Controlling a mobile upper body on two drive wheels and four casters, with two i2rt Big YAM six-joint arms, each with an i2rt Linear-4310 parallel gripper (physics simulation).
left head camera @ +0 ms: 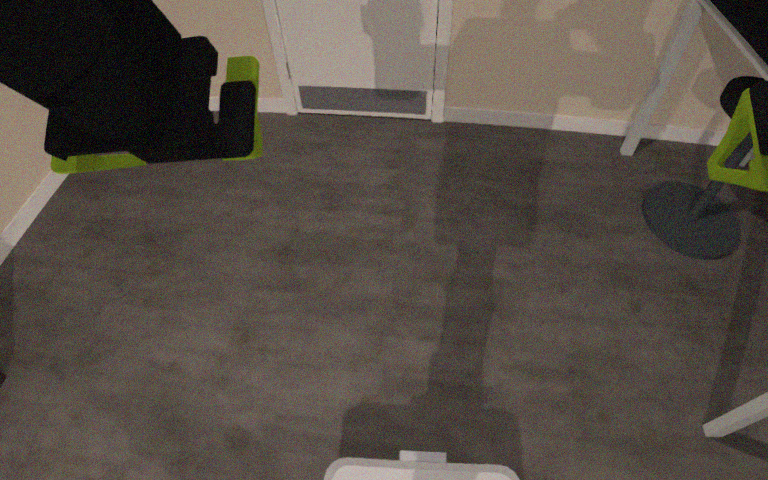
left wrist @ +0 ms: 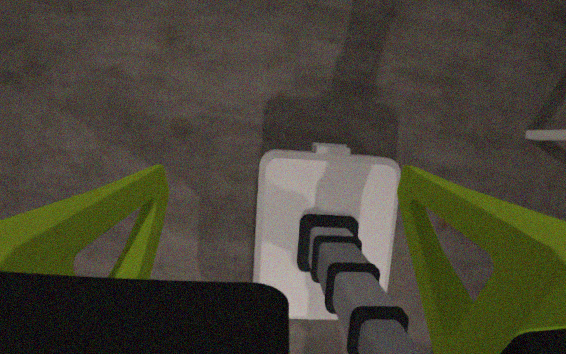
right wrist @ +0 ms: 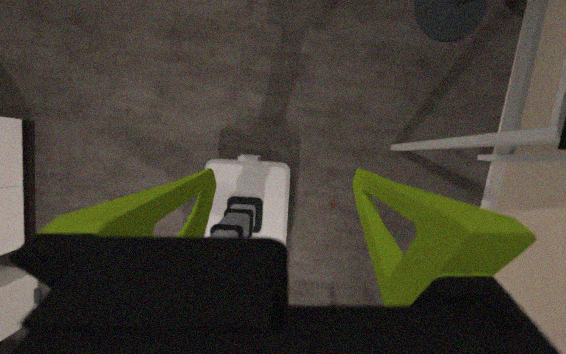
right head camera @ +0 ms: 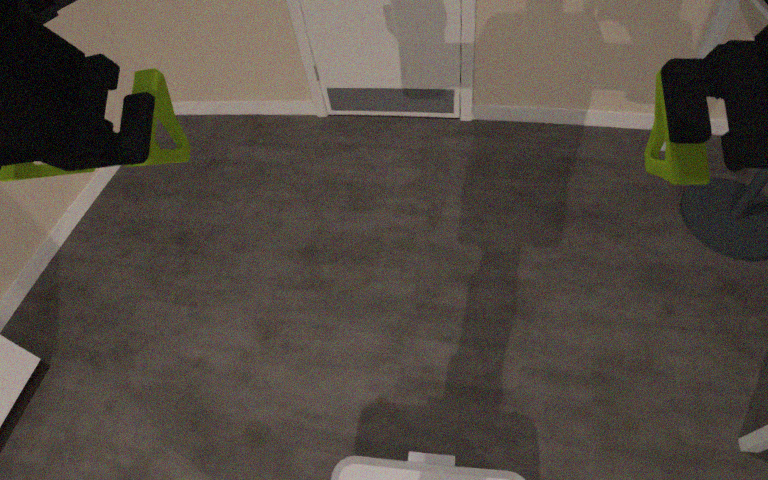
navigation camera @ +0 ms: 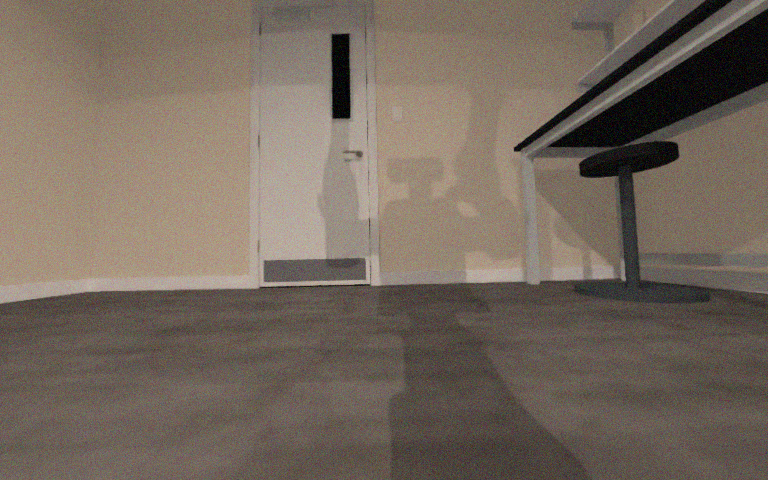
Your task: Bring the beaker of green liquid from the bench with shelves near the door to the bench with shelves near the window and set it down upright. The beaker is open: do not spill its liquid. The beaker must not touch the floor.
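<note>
The beaker of green liquid does not show in these views. The bench with shelves near the door stands at the right, with a black top, pale legs and a shelf above. The window bench cannot be made out. My left gripper is open and empty, held out at the left over the floor. My right gripper is open and empty, at the right near the bench in the left head camera. Its fingers show partly in the head views.
A stool stands at the bench. A white door is ahead in the wall. A white box-like object is at the left edge. My white base shows below.
</note>
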